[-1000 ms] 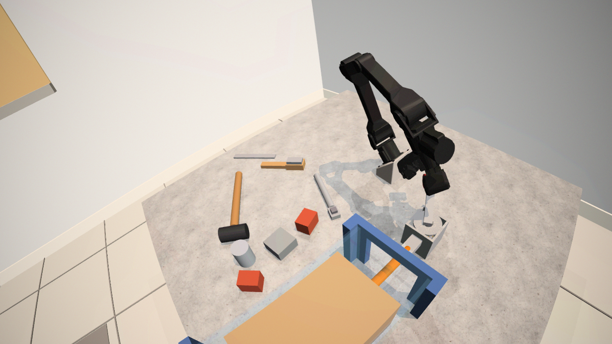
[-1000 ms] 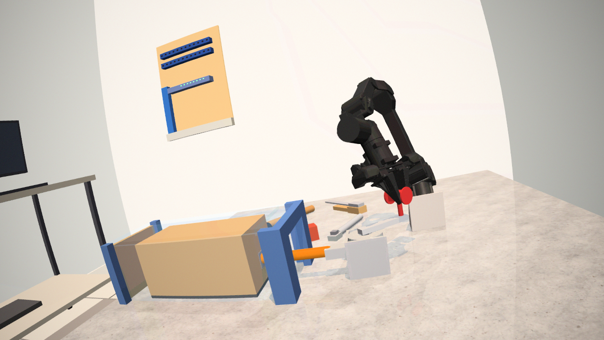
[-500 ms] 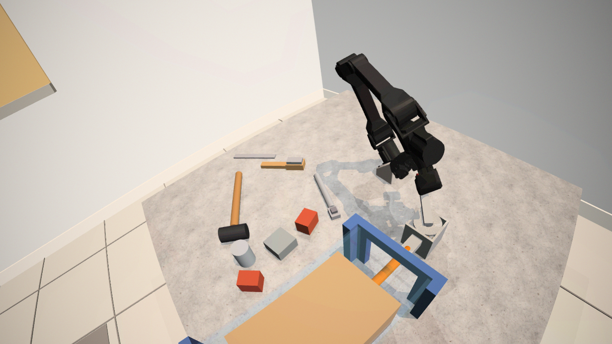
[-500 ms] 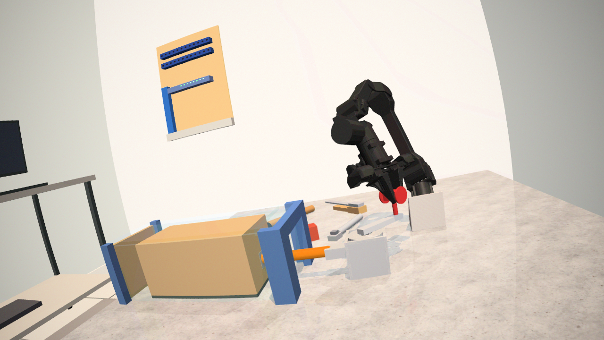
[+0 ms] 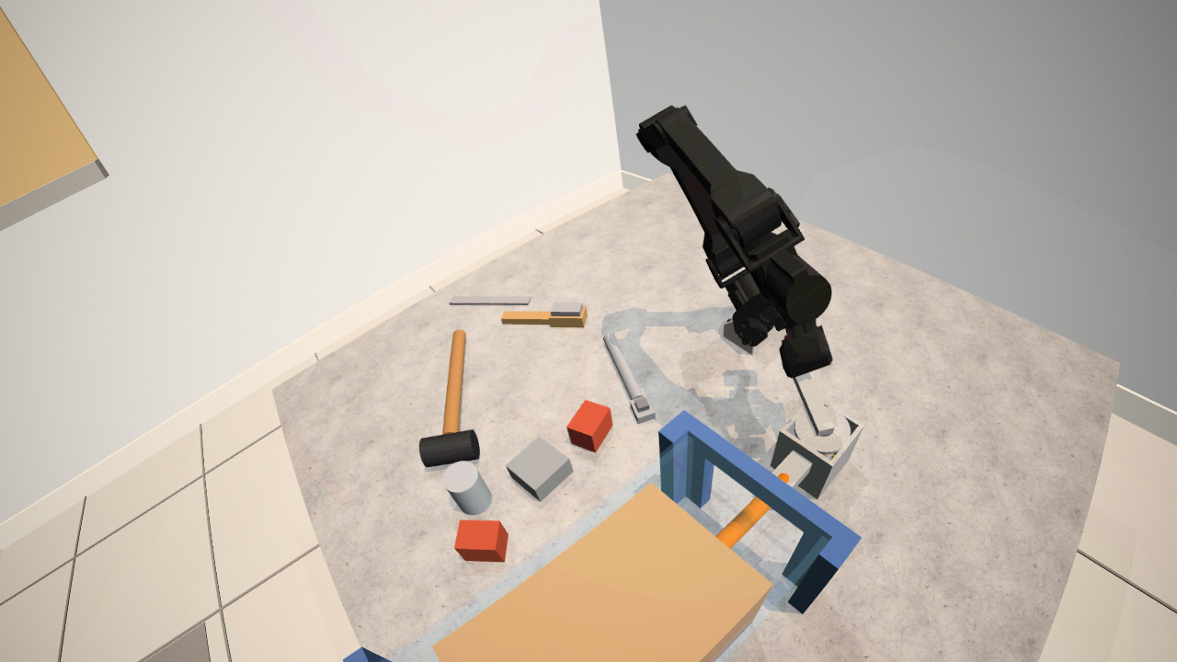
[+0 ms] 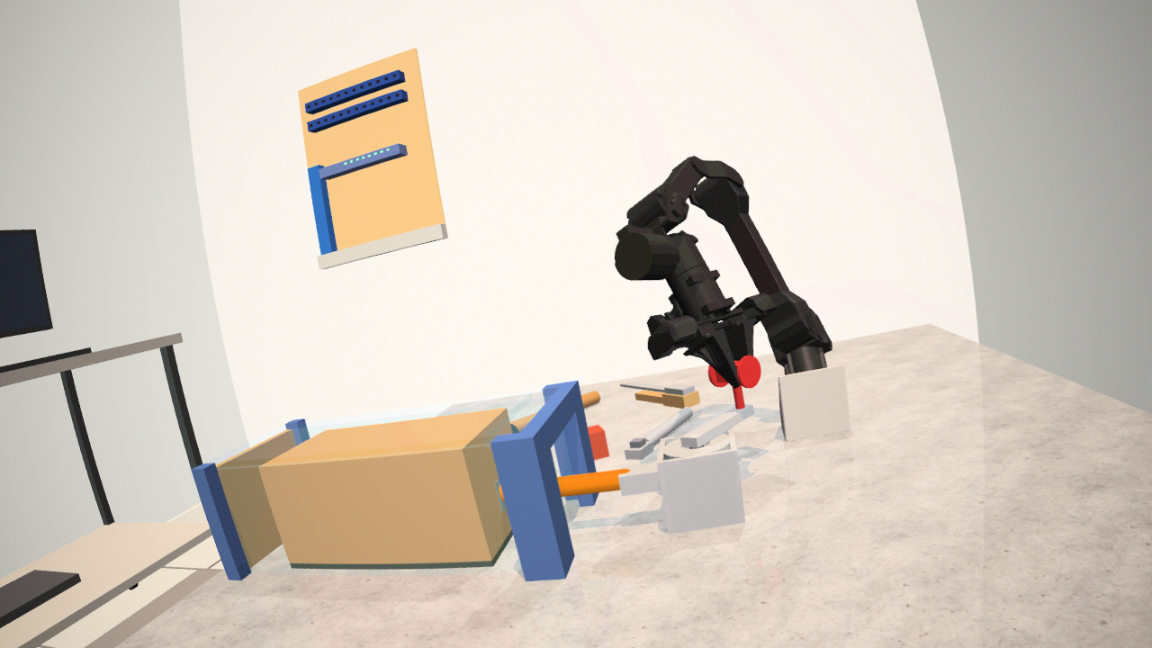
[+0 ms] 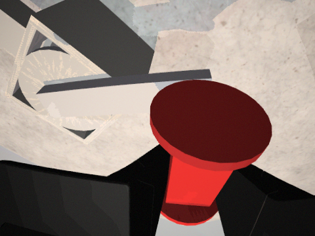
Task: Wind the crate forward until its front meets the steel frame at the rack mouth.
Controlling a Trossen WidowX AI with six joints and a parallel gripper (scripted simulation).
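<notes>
Right now the blue steel frame is 220 mm ahead of my gripper tip, 90 mm to the left of it and 30 mm below it. From my gripper tip the other things lie so: red knob 10 mm ahead, 10 mm to the right; then grey winch 50 mm ahead, 70 mm to the left, 100 mm below; then crank handle 30 mm ahead, 20 mm to the left, 30 mm below.
</notes>
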